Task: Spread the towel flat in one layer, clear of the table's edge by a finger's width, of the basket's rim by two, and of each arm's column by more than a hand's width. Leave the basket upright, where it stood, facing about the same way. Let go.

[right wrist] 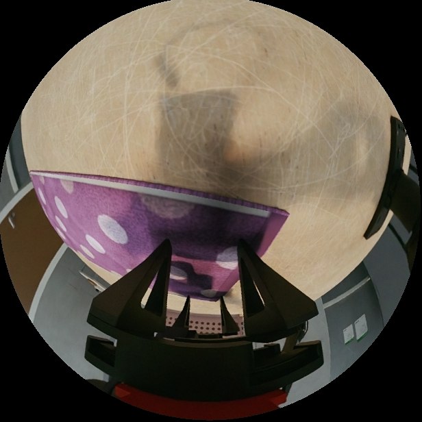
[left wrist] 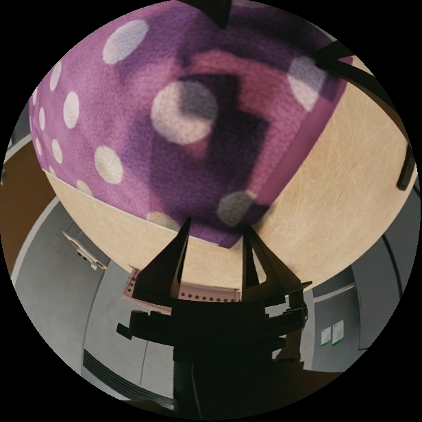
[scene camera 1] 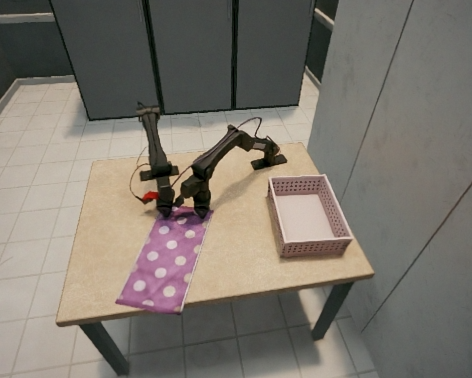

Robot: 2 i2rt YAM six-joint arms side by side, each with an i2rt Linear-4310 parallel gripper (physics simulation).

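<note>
A purple towel (scene camera 1: 167, 260) (left wrist: 135, 135) (right wrist: 135, 220) with pale dots lies as a long strip; its near right corner reaches past the table's front edge. In the right wrist view, a second purple edge shows beyond its white hem. My left gripper (scene camera 1: 202, 215) (left wrist: 218, 225) (right wrist: 204, 296) is part open at the far right corner, with towel between its fingertips but not pinched. My right gripper (scene camera 1: 165, 214) (right wrist: 203, 244) is part open at the far left corner, its fingers over the towel. A pink basket (scene camera 1: 315, 242) (left wrist: 210, 295) stands upright at the right.
The wooden table (scene camera 1: 240, 260) (left wrist: 350, 150) (right wrist: 100, 100) bears everything. One arm base (scene camera 1: 269, 161) stands at the back right and another (scene camera 1: 159, 173) at the back left. The two grippers are close together. Grey cabinets stand behind the table, and a grey wall at the right.
</note>
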